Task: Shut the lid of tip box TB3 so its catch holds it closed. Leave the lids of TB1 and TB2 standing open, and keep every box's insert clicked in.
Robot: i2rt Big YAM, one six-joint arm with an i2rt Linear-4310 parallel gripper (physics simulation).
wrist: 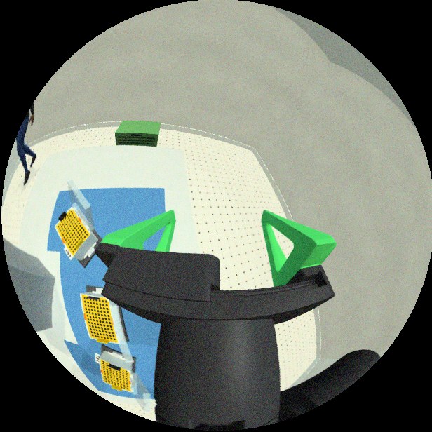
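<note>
Three tip boxes with yellow, dotted inserts stand at the left of the wrist view. The upper box (73,231) is turned at an angle, with a clear lid (81,199) standing open beside it. The middle box (100,318) has clear and grey parts along its right side; its lid's pose is hard to tell. The lower box (116,376) has a clear panel (142,394) at its lower right, seemingly its raised lid. The small labels are too small to read, so I cannot tell which box is TB3. My gripper (218,214) is wide open and empty, to the right of the boxes and apart from them.
The boxes stand on blue mats (135,202) over a pale, dotted table top (227,200). A green drawer unit (137,134) stands at the far edge. A person in blue (23,142) shows at the far left. A grey shape (30,290) lies at the left edge.
</note>
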